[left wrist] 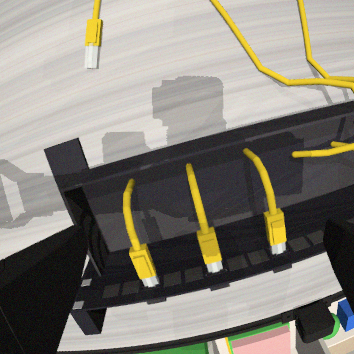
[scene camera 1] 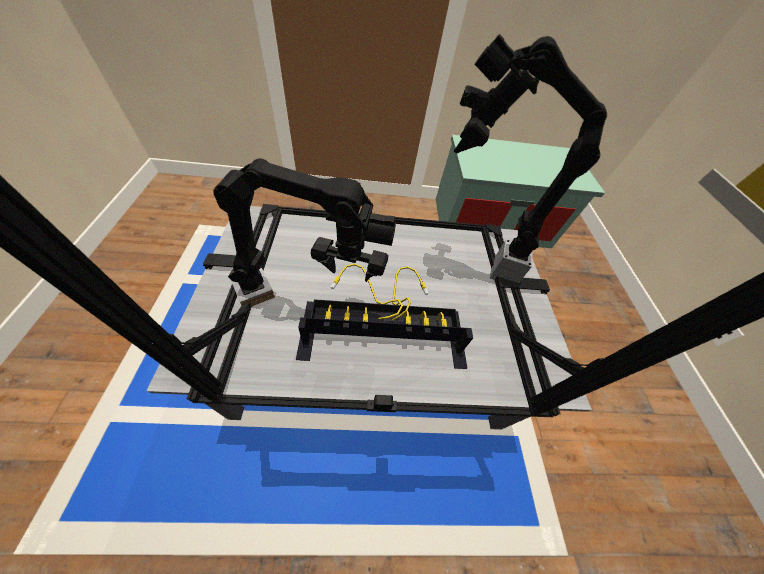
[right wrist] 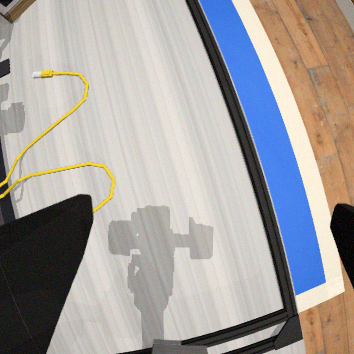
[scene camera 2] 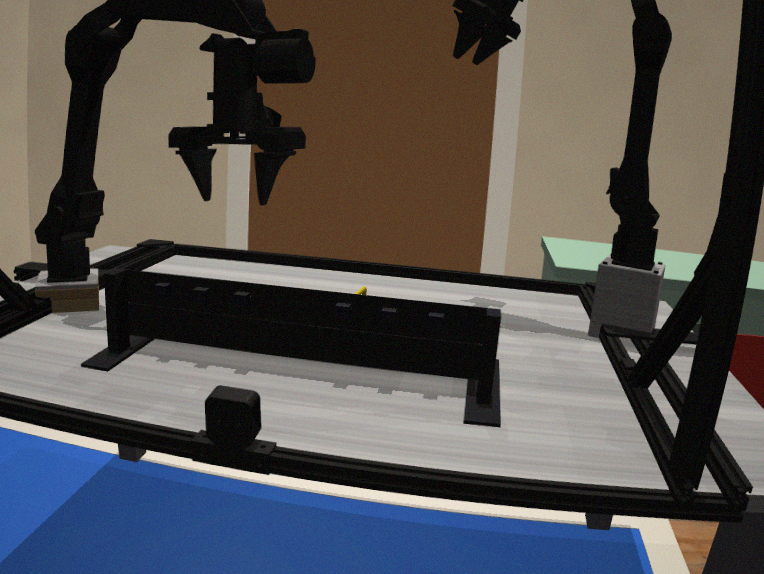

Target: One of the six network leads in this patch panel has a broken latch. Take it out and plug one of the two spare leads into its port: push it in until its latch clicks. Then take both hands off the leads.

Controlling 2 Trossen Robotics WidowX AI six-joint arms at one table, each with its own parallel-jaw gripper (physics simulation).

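Places are measured from the left arm's base along level axes (x ahead, y left, z up), in metres.
Where they show: left gripper, fingertip midpoint: [left wrist: 209, 236] [scene camera 1: 350, 276] [scene camera 2: 234, 202]; right gripper, fingertip midpoint: [scene camera 1: 458, 144] [right wrist: 219, 212] [scene camera 2: 465, 61]; left arm's base at its link origin: [scene camera 1: 251, 284] [scene camera 2: 67, 277]; right arm's base at its link origin: [scene camera 1: 518, 252] [scene camera 2: 633, 264].
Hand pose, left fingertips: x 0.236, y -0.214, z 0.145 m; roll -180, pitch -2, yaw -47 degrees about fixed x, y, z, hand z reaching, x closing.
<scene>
Each offset is from my left fingertips to the top centre of the thing. "pt": to the spot under its first point.
The black patch panel @[dx +0.057, dy -0.121, dz -0.080 m] [scene camera 1: 382, 331] [scene camera 2: 296, 333] [left wrist: 200, 144] stands on the table with six yellow leads in it, three per side. The left three, a first lead @[dx -0.091, dy -0.038, dz -0.094 m] [scene camera 1: 328, 314] [left wrist: 142, 262], a second @[dx -0.046, dy -0.066, dz -0.094 m] [scene camera 1: 347, 314] [left wrist: 209, 247] and a third @[dx -0.001, dy -0.095, dz -0.094 m] [scene camera 1: 365, 316] [left wrist: 275, 227], sit upright in ports. I cannot tell which latch is broken. One spare lead's plug @[pt dx +0.011, dy +0.123, dz -0.181 m] [scene camera 1: 335, 282] [left wrist: 93, 32] [right wrist: 46, 74] lies behind the panel at left, the other's @[pt dx +0.276, dy -0.041, dz -0.178 m] [scene camera 1: 424, 287] at right. My left gripper [scene camera 1: 350, 274] [scene camera 2: 235, 201] [left wrist: 209, 236] is open and empty above the panel's left half. My right gripper [scene camera 2: 466, 60] [right wrist: 219, 212] is open, high up and away.
The spare leads' yellow cables cross behind the panel's middle. A black frame [scene camera 1: 296, 402] edges the table, with a small black camera [scene camera 1: 383, 401] [scene camera 2: 232, 414] at its front. A green cabinet [scene camera 1: 512, 163] stands behind the right arm.
</scene>
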